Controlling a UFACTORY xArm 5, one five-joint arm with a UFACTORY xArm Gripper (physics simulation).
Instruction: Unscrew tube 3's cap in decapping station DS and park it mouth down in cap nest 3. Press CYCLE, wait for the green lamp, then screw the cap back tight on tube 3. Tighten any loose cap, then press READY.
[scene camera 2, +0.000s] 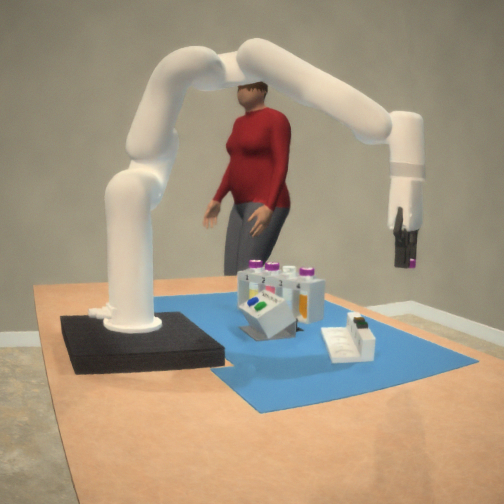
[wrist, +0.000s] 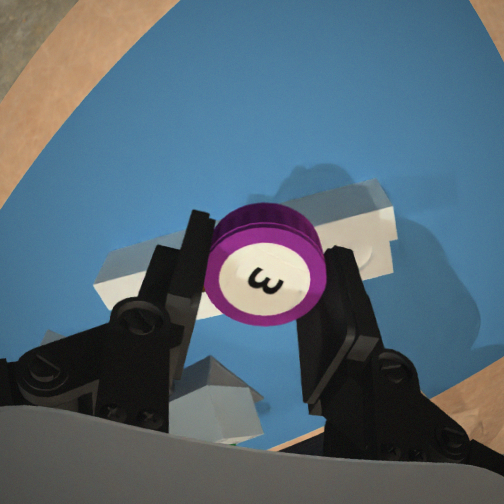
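Note:
My gripper (scene camera 2: 407, 260) hangs high above the right side of the blue mat, to the right of and above the cap nest tray (scene camera 2: 348, 341). It is shut on the purple cap (wrist: 266, 265) marked 3, whose white top faces the wrist camera; the cap also shows in the scene view (scene camera 2: 412, 262). The tray lies far below the cap in the wrist view (wrist: 250, 250). The decapping station (scene camera 2: 282, 292) holds several tubes. Tube 3 (scene camera 2: 289, 272) stands open with no purple cap; its neighbours carry purple caps.
A tilted button box (scene camera 2: 267, 312) with a blue button (scene camera 2: 252, 301) and a green button (scene camera 2: 260, 306) stands in front of the station. The arm's black base plate (scene camera 2: 140, 345) is at the left. A person in a red top (scene camera 2: 255, 185) stands behind the table.

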